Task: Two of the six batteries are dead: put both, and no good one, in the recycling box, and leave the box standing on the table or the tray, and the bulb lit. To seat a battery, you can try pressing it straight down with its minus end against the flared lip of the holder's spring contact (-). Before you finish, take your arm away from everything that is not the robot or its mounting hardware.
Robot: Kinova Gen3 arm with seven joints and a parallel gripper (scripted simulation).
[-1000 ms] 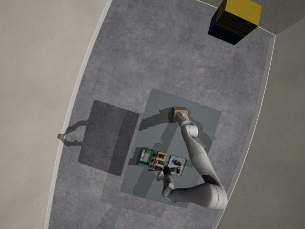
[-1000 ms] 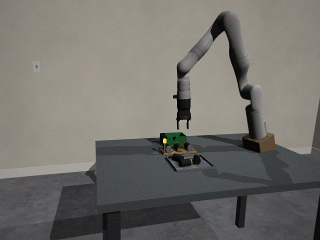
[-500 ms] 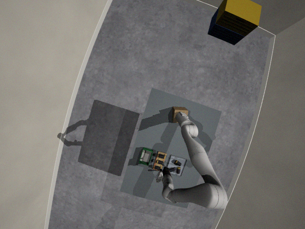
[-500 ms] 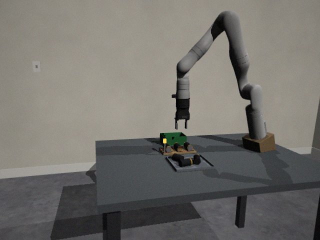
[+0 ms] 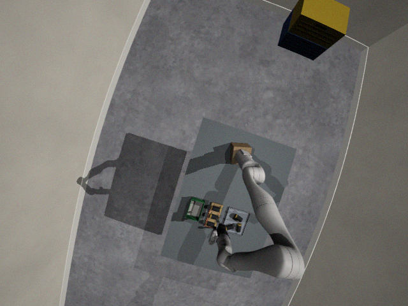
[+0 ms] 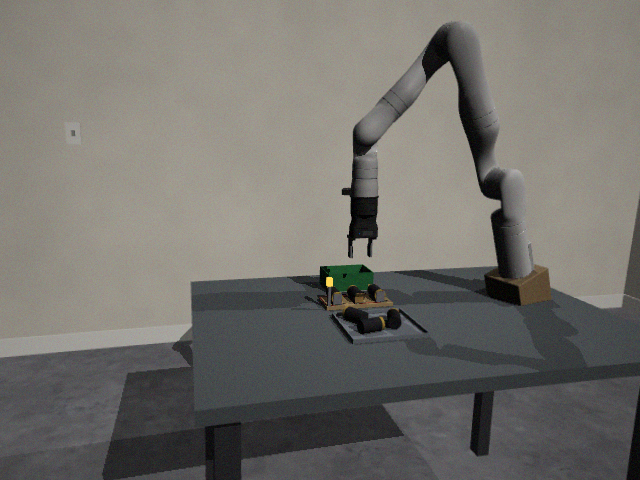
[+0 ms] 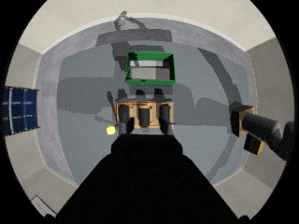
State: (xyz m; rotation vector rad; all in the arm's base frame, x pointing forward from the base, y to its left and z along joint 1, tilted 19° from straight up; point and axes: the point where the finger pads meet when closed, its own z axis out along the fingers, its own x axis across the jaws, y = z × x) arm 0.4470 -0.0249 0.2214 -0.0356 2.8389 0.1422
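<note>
The grey tray is 1 cm behind my hand, 18 cm to the left of it and 15 cm below it. Round my hand: green recycling box 16 cm to the right, 14 cm below.
</note>
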